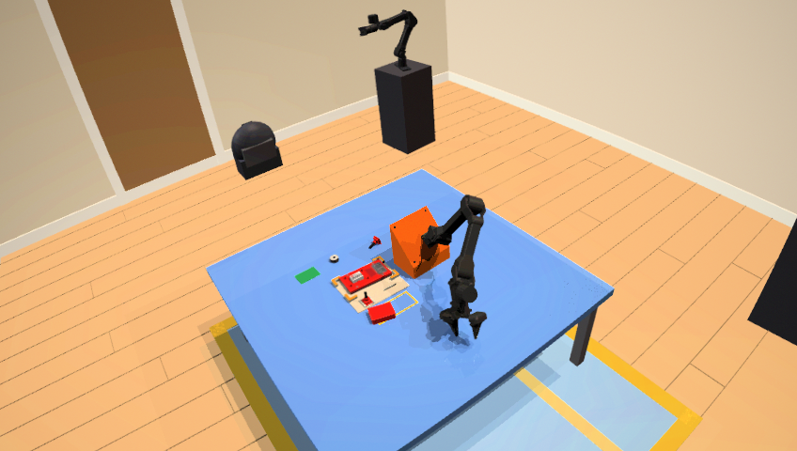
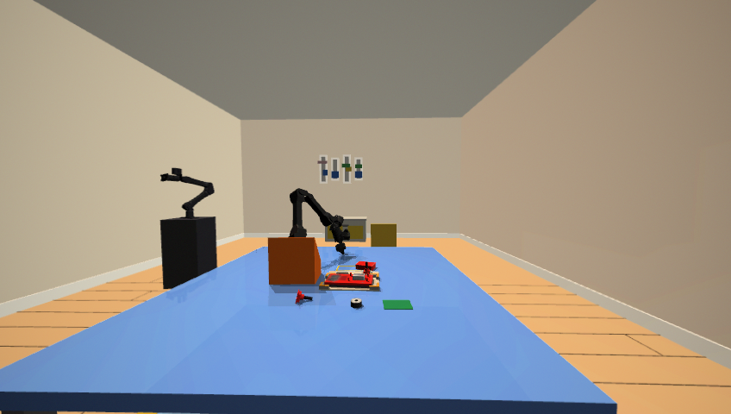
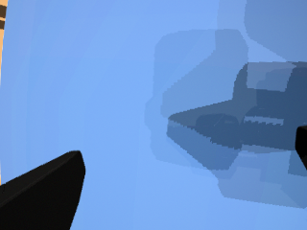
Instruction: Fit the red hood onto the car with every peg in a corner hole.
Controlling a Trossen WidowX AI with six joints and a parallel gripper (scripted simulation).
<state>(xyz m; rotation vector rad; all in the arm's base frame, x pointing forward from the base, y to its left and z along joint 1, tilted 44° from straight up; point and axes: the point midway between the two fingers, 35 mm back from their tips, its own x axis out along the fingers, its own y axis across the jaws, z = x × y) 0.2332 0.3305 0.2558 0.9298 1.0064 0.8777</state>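
Right now the red hood is 13 cm ahead of my gripper tip, 33 cm to the right of it and 1 cm below it. The rest, counted from my gripper tip: dark ring 7 cm ahead, 74 cm to the right, 1 cm below; green pad 21 cm ahead, 75 cm to the right, 2 cm below.
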